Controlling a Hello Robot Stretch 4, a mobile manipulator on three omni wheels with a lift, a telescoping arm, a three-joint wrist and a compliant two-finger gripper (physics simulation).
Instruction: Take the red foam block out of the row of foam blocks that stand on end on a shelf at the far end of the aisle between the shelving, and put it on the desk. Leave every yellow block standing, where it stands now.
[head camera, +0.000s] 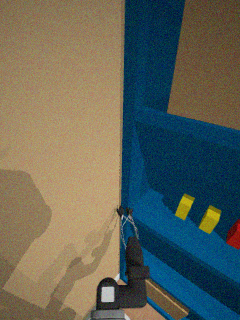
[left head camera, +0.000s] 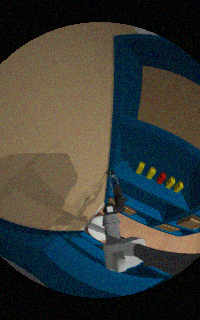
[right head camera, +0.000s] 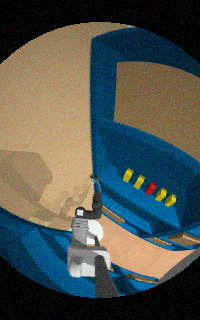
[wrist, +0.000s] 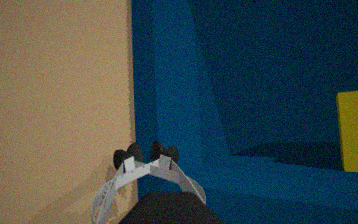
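Where they show: gripper, fingertip midpoint: (head camera: 124, 207) (left head camera: 109, 169) (right head camera: 94, 174) (wrist: 146, 153); robot's base, link origin: (left head camera: 101, 226) (right head camera: 89, 230).
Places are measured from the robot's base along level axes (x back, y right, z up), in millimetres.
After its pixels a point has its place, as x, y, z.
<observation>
The red foam block (head camera: 234, 234) @[-246, 489, 1021] (left head camera: 161, 178) @[-236, 499, 1025] (right head camera: 150, 188) @[-237, 498, 1036] stands on the blue shelf (head camera: 167, 227) @[-326, 274, 956] (left head camera: 135, 179) @[-311, 300, 956], in the middle of the row; the head camera cuts it off at the right edge. Two yellow blocks stand left of it, the outer one (head camera: 185, 206) @[-367, 344, 1037] (left head camera: 141, 168) @[-361, 349, 1029] (right head camera: 128, 175) @[-360, 351, 1038] and the inner one (head camera: 209, 219) @[-305, 417, 1033] (left head camera: 151, 173) @[-301, 423, 1026] (right head camera: 139, 182) @[-298, 426, 1032]. Two more (right head camera: 160, 195) @[-173, 575, 1026] (right head camera: 170, 200) @[-111, 649, 1033] stand right of it. In the wrist view part of a yellow block (wrist: 348, 131) @[-379, 329, 1001] shows at the right edge. My gripper (head camera: 125, 211) @[-411, 99, 987] (right head camera: 95, 177) @[-411, 99, 987] (wrist: 146, 153) @[-411, 99, 987] is empty, its fingertips a narrow gap apart, left of the row. The desk does not show.
A tan wall (head camera: 60, 100) @[-296, -43, 1460] (wrist: 65, 75) @[-375, 24, 1075] stands close on the left, with the robot's shadow on it. The blue upright (head camera: 128, 165) @[-409, 107, 1217] (wrist: 145, 75) @[-413, 102, 1081] at the shelving's end is beside the fingertips. A shelf edge (head camera: 190, 124) @[-305, 230, 1407] runs above the blocks. Brown boxes (head camera: 167, 298) (right head camera: 161, 241) lie lower down.
</observation>
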